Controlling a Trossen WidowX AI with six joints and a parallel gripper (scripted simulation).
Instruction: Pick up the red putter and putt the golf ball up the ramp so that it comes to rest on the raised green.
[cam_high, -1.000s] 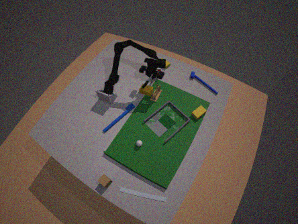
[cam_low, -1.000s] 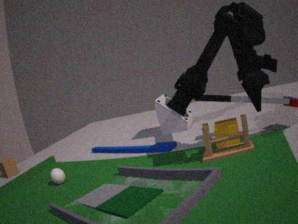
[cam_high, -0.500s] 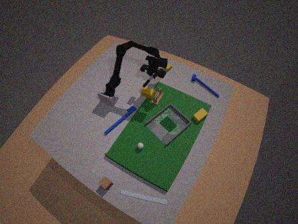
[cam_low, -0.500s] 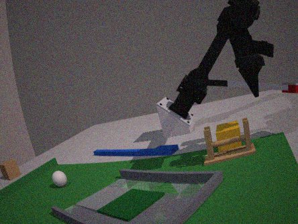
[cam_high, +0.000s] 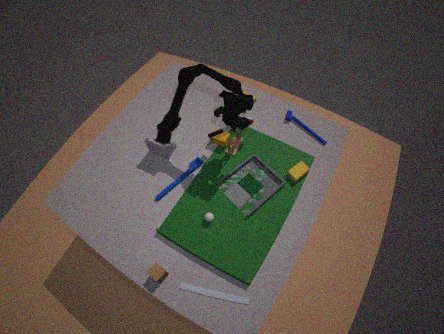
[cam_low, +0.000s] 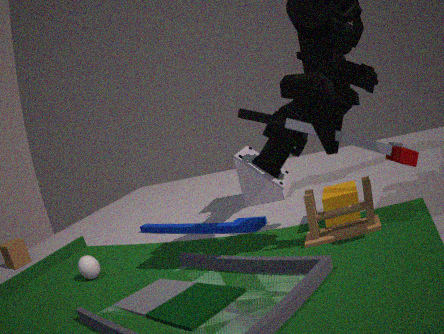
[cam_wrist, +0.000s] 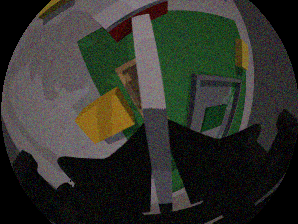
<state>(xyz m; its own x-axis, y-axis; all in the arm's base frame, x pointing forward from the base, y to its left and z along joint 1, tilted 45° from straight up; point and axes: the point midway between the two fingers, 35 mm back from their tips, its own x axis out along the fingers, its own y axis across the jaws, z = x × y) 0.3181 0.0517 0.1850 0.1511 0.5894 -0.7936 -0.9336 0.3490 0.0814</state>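
Right now my gripper tip is 3 cm below the red putter, 1 cm to the right of it and 1 cm past it. Also, from my gripper tip: yellow block 9 cm below, 7 cm behind; white golf ball 41 cm to the right, 10 cm below, 7 cm ahead; brown block 74 cm to the right, 9 cm below, 1 cm behind.
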